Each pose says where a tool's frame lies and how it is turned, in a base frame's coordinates. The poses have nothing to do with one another.
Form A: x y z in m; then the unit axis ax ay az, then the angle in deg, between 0 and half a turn.
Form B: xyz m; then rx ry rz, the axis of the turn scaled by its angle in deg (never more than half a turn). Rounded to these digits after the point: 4 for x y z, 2 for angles.
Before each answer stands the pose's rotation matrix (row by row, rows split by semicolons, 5 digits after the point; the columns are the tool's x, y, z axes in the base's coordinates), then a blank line. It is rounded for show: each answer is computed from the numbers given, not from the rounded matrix.
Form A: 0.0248 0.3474 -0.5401 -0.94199 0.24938 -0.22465 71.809
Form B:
0.92251 0.05185 0.38247; -0.37500 0.35496 0.85638; -0.09136 -0.93344 0.34690

0.0248 0.3474 -0.5401 -67.64 17.91 -16.13
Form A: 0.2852 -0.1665 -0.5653 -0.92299 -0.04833 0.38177 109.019
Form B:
0.80366 -0.30178 -0.51290; 0.42008 -0.32278 0.84814; -0.42151 -0.89707 -0.13264

0.2852 -0.1665 -0.5653 -100.62 -5.27 41.62
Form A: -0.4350 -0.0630 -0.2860 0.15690 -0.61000 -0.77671 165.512
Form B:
-0.91975 0.00594 -0.39247; -0.38269 -0.23583 0.89327; -0.08725 0.97178 0.21918

-0.4350 -0.0630 -0.2860 25.97 -100.96 -128.56
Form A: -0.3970 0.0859 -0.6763 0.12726 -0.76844 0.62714 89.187
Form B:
0.03015 -0.72348 -0.68969; 0.53067 0.59631 -0.60233; 0.84704 -0.34783 0.40191

-0.3970 0.0859 -0.6763 11.35 -68.53 55.93
